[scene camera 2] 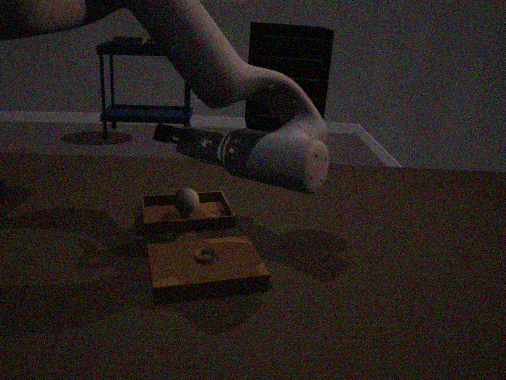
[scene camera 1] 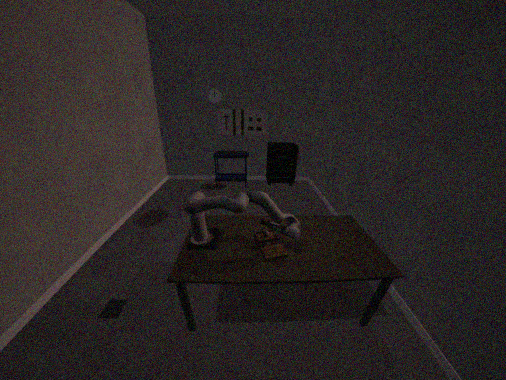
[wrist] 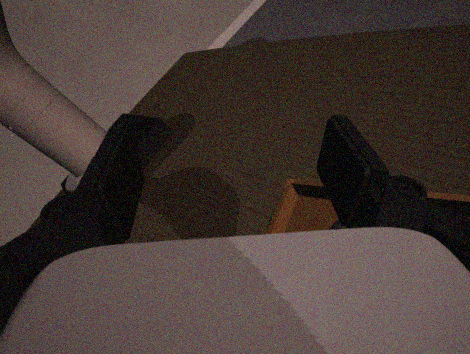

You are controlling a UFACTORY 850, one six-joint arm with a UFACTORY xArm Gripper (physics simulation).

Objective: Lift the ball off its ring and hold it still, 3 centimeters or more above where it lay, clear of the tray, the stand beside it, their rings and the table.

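Note:
A pale ball (scene camera 2: 187, 201) sits in the open orange-brown tray (scene camera 2: 215, 221) (wrist: 283, 209); the ring under it is hard to make out. The ball does not show clearly in scene camera 1 or the wrist view. A flat wooden stand (scene camera 2: 237, 262) (scene camera 1: 275, 251) is beside the tray, with a small empty ring (scene camera 2: 198, 256) on top. My gripper (scene camera 2: 164, 133) (wrist: 230, 147) is wide open and empty. It is tilted, almost level, and hangs above the tray and ball, apart from both. In the wrist view the right finger overlaps part of the tray.
The brown wooden table (scene camera 1: 330, 255) (scene camera 2: 400, 260) carries the arm's base (scene camera 1: 201, 239) at its left. Behind it, a blue cart (scene camera 1: 231, 177) (scene camera 2: 145, 114) and a dark cabinet (scene camera 1: 282, 162) (scene camera 2: 320, 75) stand on the floor. Arm shadows fall on the table.

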